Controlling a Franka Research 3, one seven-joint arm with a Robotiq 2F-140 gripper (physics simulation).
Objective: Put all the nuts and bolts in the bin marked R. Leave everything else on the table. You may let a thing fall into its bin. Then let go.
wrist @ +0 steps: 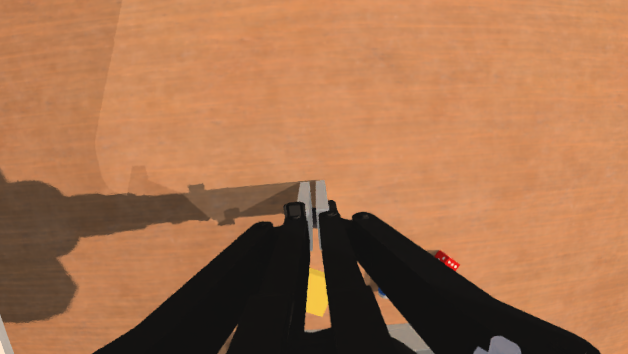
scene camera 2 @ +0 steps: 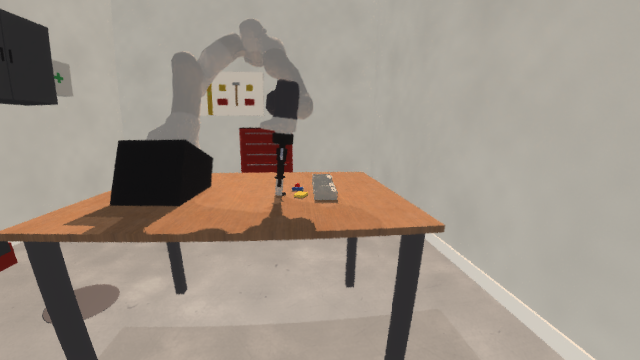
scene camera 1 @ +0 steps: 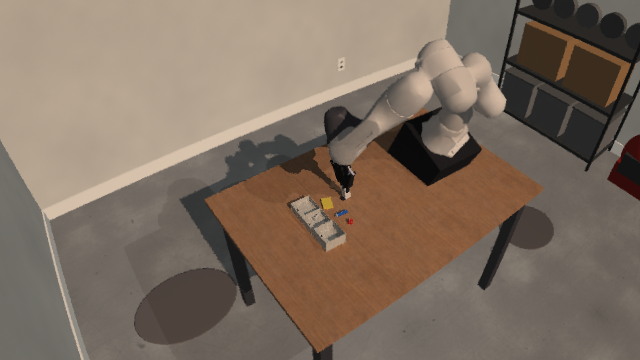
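My gripper [scene camera 1: 346, 194] [scene camera 2: 279, 191] [wrist: 313, 196] is shut on a small black nut [wrist: 314, 219], which shows as a dark sliver between the pale fingertips in the wrist view. The fingertips are low, at about table height, beside the yellow block. The bins are three open compartments in a row in a pale grey tray [scene camera 1: 336, 242] [scene camera 2: 326, 193] [wrist: 407, 336]. Small pieces or marks show in the tray, too small to identify. No letter R can be read, so I cannot tell which compartment bears it.
A yellow block [scene camera 1: 327, 203] [scene camera 2: 300, 194] [wrist: 317, 295] lies between gripper and tray. A blue battery [scene camera 1: 341, 213] [scene camera 2: 298, 189] [wrist: 382, 293] and a red die [scene camera 1: 350, 221] [scene camera 2: 297, 185] [wrist: 447, 260] lie nearby on the wooden table [scene camera 1: 425, 225]. The black arm base [scene camera 1: 425, 162] stands behind.
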